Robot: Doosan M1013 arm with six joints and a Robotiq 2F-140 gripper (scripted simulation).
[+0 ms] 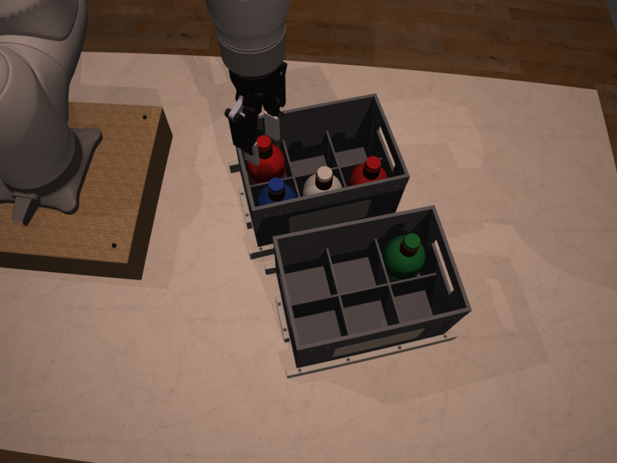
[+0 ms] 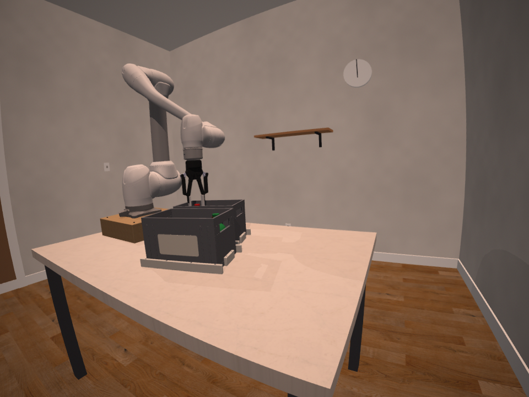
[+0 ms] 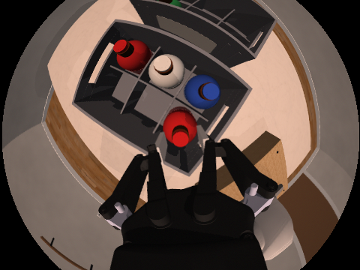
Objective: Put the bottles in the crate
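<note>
Right now the blue bottle is 80 mm to the right of my hand, 80 mm below it and 40 mm ahead of it. The rest, counted from my hand: green bottle (270 mm ahead, 150 mm to the right, 80 mm below); pick list (170 mm below, 130 mm to the left, 40 mm ahead); white bottle (120 mm ahead, 80 mm below, 50 mm to the right).
</note>
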